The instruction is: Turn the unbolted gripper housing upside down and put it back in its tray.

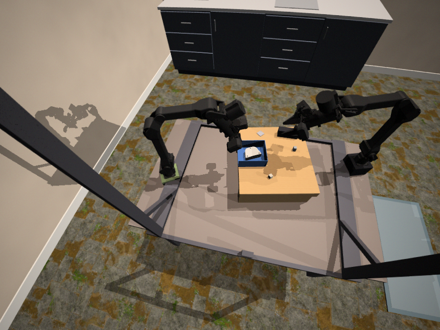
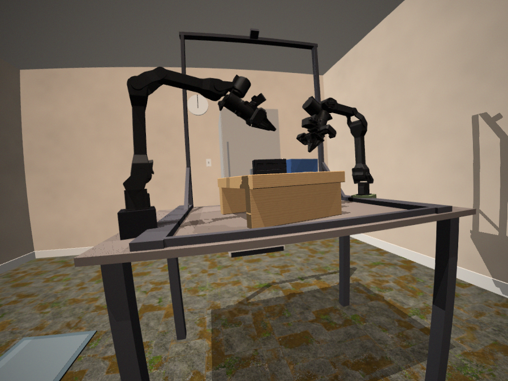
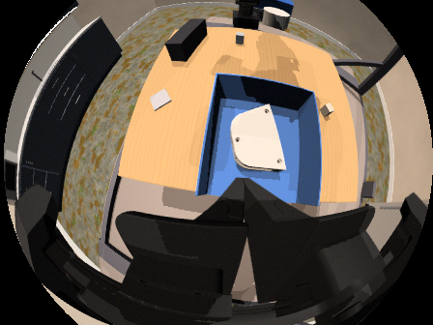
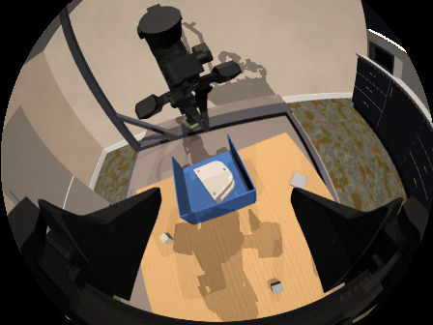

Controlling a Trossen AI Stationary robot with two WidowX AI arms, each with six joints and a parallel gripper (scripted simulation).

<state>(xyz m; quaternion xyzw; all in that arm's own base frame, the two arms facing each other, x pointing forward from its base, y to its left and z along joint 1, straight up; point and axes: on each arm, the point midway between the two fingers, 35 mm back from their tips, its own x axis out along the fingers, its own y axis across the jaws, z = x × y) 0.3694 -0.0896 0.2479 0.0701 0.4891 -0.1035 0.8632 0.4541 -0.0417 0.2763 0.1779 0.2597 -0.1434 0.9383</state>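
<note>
My left gripper is now 2 cm past the white gripper housing, 7 cm to the left of it and 9 cm above it. The rest, counted from my left hand: wooden block 3 cm behind, 18 cm to the right, 18 cm below; blue tray 3 cm behind, 9 cm to the right, 10 cm below; flat grey plate 12 cm ahead, 14 cm to the right, 12 cm below.
</note>
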